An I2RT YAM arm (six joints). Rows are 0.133 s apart.
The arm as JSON. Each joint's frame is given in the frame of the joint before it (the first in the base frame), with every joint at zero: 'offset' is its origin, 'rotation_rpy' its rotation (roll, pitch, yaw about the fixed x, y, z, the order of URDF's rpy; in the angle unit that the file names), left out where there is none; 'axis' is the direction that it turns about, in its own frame. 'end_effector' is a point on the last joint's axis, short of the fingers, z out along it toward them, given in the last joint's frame.
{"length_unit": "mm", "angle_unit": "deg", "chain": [
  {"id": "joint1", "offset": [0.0, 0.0, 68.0], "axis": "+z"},
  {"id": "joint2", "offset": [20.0, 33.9, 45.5], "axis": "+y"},
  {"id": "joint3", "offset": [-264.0, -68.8, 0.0], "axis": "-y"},
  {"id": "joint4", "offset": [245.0, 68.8, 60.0], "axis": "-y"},
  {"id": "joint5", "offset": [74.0, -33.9, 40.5], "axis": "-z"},
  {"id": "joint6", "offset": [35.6, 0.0, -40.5], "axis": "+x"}
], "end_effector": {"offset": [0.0, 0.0, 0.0], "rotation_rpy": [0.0, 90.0, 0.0]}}
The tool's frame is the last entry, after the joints.
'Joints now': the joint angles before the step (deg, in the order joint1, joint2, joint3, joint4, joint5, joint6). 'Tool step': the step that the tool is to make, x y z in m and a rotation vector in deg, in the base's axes. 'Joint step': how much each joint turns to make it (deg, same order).
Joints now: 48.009, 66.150, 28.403, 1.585, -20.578, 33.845
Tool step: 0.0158, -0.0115, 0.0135, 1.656, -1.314, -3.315
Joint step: -5.008, -1.253, 1.931, -1.393, -1.510, -0.853
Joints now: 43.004, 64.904, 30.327, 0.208, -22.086, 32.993
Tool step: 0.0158, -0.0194, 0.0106, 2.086, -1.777, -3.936
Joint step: -6.549, -1.770, 0.722, -0.240, -2.441, -1.132
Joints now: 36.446, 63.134, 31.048, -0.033, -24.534, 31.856
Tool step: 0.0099, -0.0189, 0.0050, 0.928, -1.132, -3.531
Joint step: -5.582, -1.553, -0.009, -0.540, -1.822, -1.053
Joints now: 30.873, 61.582, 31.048, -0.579, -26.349, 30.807
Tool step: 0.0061, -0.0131, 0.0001, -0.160, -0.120, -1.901
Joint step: -3.887, -0.409, -0.007, -0.992, -1.592, -1.353
